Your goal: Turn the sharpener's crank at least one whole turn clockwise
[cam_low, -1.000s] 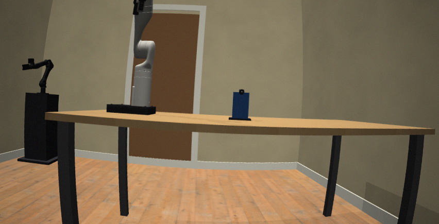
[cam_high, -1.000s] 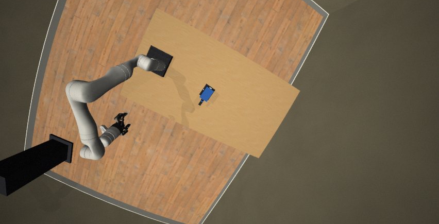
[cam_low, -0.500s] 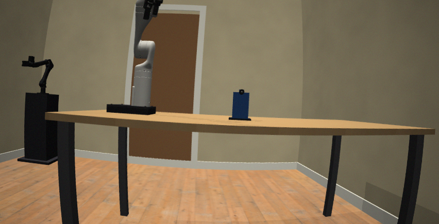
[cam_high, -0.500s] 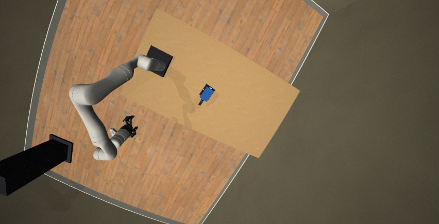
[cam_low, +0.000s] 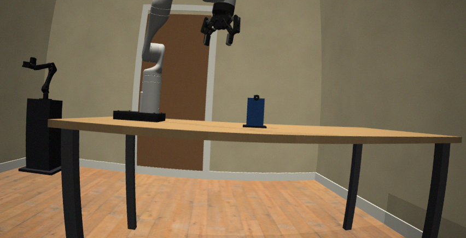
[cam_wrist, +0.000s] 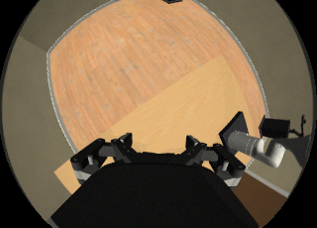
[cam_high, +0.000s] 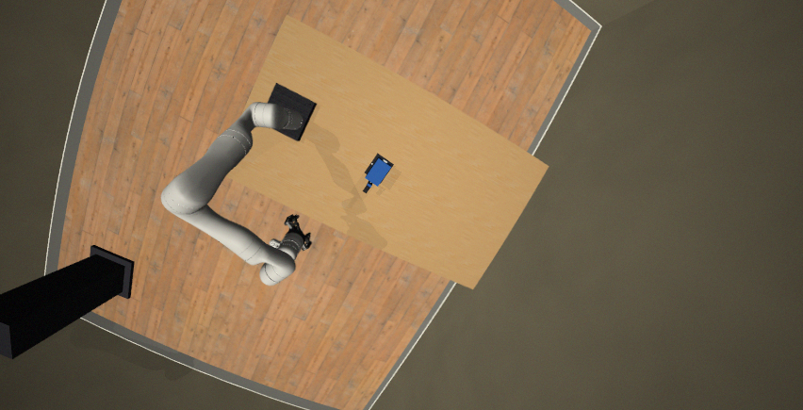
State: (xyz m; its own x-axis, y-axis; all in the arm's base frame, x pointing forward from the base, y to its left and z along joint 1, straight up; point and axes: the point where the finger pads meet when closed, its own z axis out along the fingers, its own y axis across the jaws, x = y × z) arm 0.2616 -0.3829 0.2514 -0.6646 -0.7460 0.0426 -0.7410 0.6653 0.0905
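Now: hand 20 cm short of the dark crank knob, 21 cm to the right of it and 16 cm above it.
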